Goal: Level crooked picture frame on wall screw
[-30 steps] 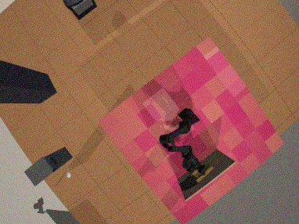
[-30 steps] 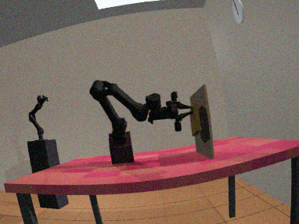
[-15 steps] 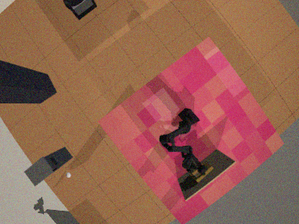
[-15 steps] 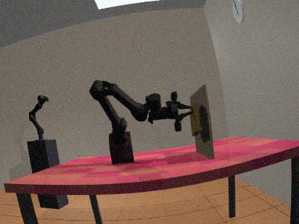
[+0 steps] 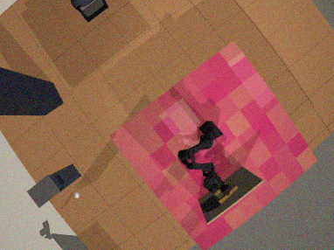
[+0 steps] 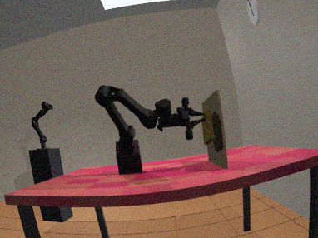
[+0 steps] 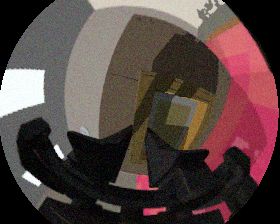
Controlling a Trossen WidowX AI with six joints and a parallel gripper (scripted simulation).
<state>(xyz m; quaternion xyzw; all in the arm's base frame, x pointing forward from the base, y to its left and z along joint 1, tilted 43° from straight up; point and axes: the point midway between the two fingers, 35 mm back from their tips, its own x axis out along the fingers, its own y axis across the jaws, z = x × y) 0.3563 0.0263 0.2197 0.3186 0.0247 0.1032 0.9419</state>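
My gripper tip is now 50 mm above the picture frame, 10 mm to the left of it and 10 mm short of it. From my gripper tip the other things lie so: wall panel 70 mm below, 20 mm ahead, 10 mm to the left.
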